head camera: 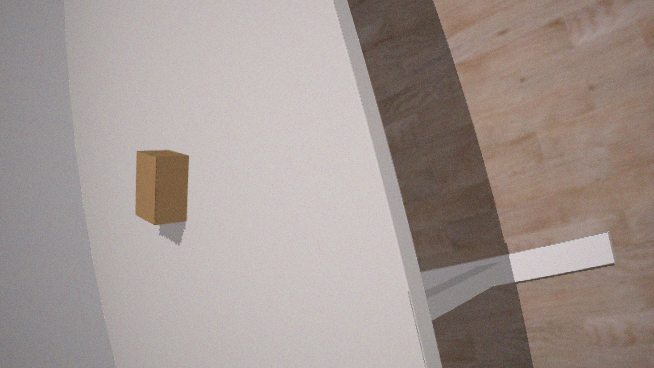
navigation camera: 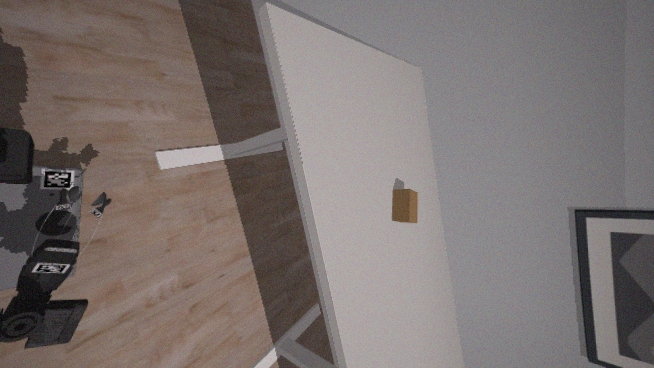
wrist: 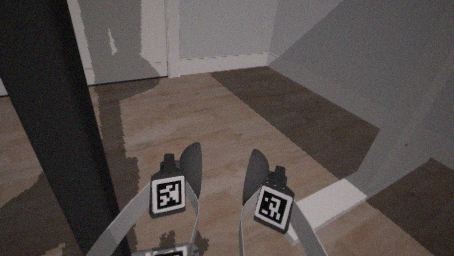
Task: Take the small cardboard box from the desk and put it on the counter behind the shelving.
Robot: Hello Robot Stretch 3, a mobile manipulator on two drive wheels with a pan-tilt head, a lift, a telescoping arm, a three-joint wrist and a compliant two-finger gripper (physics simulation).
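Seen in the pictures: gripper, between the fingertips: (navigation camera: 90, 189) (wrist: 224, 164); robot's base, origin of its link: (navigation camera: 55, 220).
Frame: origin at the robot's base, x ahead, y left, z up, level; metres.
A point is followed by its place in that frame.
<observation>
The small cardboard box (head camera: 171, 189) @[x 0.619, y 0.040, z 0.976 m] (navigation camera: 404, 206) @[x 0.618, y 0.036, z 0.986 m] stands on the white desk (head camera: 275, 150) @[x 0.436, y -0.006, z 0.950 m] (navigation camera: 360, 120) @[x 0.460, y 0.247, z 0.950 m], close to the desk's wall side, with a short shadow beside it. My gripper (navigation camera: 87, 197) @[x 0.052, y 0.091, z 0.393 m] (wrist: 224, 164) @[x 0.052, y 0.091, z 0.393 m] is open and empty. It is off the desk, apart from the box, beside my base and over the floor on the open side of the desk. In the wrist view its two fingertips stand apart with wood floor showing between them. The counter and the shelving do not show in these views.
A white desk foot (head camera: 562, 257) (navigation camera: 190, 157) (wrist: 327, 207) reaches out on the floor past the desk's edge. A wall (navigation camera: 510, 125) @[x 1.033, y 0.314, z 1.206 m] runs behind the desk, with a framed picture (navigation camera: 587, 270) @[x 1.157, y -0.181, z 1.360 m]. A dark upright post (wrist: 55, 110) stands left of the gripper in the wrist view.
</observation>
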